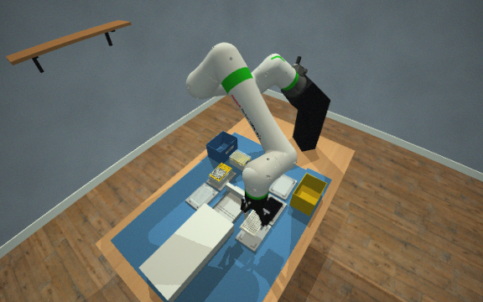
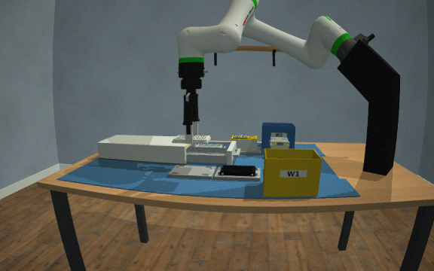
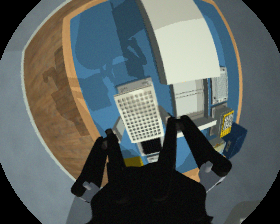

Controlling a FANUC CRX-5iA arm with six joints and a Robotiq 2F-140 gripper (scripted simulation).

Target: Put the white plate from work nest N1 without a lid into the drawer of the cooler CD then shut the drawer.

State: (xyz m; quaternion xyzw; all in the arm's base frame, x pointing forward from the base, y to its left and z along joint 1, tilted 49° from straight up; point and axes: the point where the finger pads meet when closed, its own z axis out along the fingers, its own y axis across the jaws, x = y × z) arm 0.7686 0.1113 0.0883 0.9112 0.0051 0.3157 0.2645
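Now: the drawer 6 cm behind my hand, 18 cm to the right of it and 13 cm below it. The rest, counted from my hand: yellow-topped tip box: 26 cm behind, 33 cm to the right, 9 cm below; then grey nest N1: 14 cm below; then yellow bin W1: 31 cm behind, 21 cm to the left, 11 cm below.
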